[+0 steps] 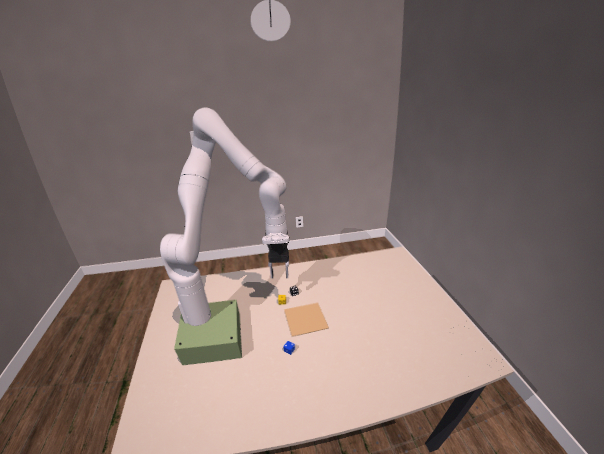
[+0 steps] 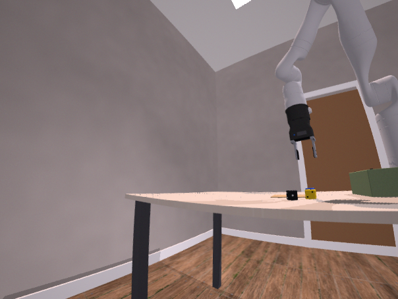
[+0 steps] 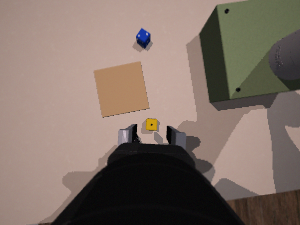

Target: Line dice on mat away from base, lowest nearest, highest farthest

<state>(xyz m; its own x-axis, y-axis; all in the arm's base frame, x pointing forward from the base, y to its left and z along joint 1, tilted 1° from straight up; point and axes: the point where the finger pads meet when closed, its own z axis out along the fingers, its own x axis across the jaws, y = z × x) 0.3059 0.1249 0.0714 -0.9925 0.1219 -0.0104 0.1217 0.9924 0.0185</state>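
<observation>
My hand is 14 cm above the yellow die. The rest, counted from my hand: tan mat 15 cm below, 11 cm to the right, 8 cm ahead; then black die 14 cm below, 5 cm to the left, 5 cm ahead; then blue die 24 cm to the right, 14 cm below, 1 cm ahead.
</observation>
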